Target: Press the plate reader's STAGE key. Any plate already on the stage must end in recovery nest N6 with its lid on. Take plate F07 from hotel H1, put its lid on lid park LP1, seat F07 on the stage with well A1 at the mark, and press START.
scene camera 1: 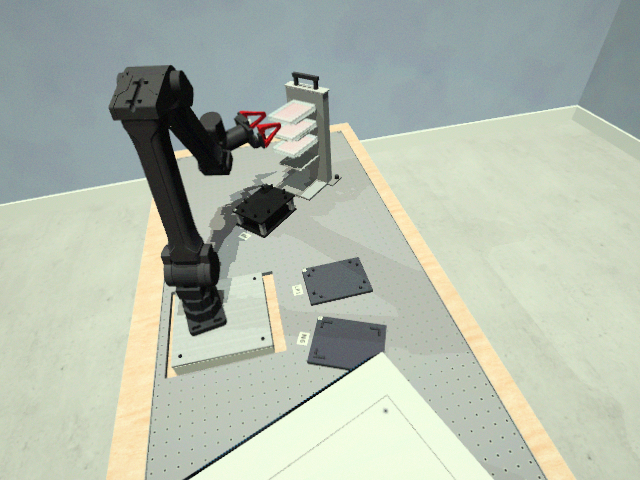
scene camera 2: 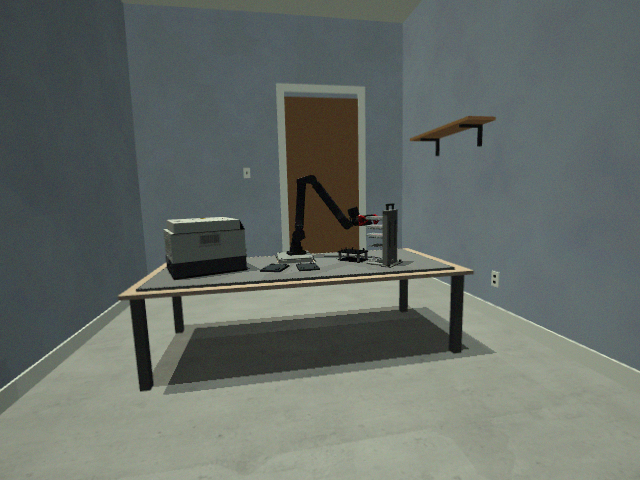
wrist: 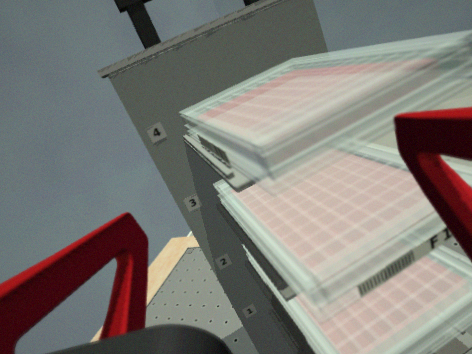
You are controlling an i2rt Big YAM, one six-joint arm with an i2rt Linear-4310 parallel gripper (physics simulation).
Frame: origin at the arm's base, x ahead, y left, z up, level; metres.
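Seen in the pictures: gripper, between the fingertips: [scene camera 1: 273, 119] [wrist: 258, 183]; arm's base, origin of its link: [scene camera 1: 204, 311] [scene camera 2: 296, 253].
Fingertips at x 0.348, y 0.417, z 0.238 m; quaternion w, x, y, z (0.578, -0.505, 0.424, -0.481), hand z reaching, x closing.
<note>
Offsets run from my fingertips to a thing's middle.
Hotel H1 @[dx +0.092, dy +0.012, dz -0.085 m] [scene camera 1: 324, 139] [scene camera 2: 390, 240] [wrist: 165, 85] is a grey column holding lidded pink plates at levels 4, 3 and 2. The top plate @[dx +0.059, dy -0.011, dz +0.015 m] [scene camera 1: 292, 111] [wrist: 270, 115] is at level 4. The middle plate @[dx +0.058, dy -0.010, dz -0.038 m] [scene camera 1: 294, 129] [wrist: 335, 215] has a label starting "F 1". The lowest plate @[dx +0.058, dy -0.010, dz -0.091 m] [scene camera 1: 295, 146] [wrist: 390, 310] has no readable label. My gripper [scene camera 1: 272, 119] [wrist: 258, 183] is open and empty, in front of the upper plates. Lid park LP1 @[dx -0.010, dy -0.449, dz -0.257 m] [scene camera 1: 337, 281] and nest N6 @[dx -0.066, dy -0.632, dz -0.258 m] [scene camera 1: 346, 342] are dark and bare. The plate reader @[dx -0.257, dy -1.013, dz -0.118 m] [scene camera 1: 361, 434] [scene camera 2: 204, 248] shows; its stage and keys do not.
A black raised stand [scene camera 1: 264, 204] [scene camera 2: 353, 254] with pegs stands between the hotel and the arm's base plate [scene camera 1: 232, 330]. The plate reader's pale top covers the near part of the table in scene camera 1. A wall shelf [scene camera 2: 454, 128] is at the right.
</note>
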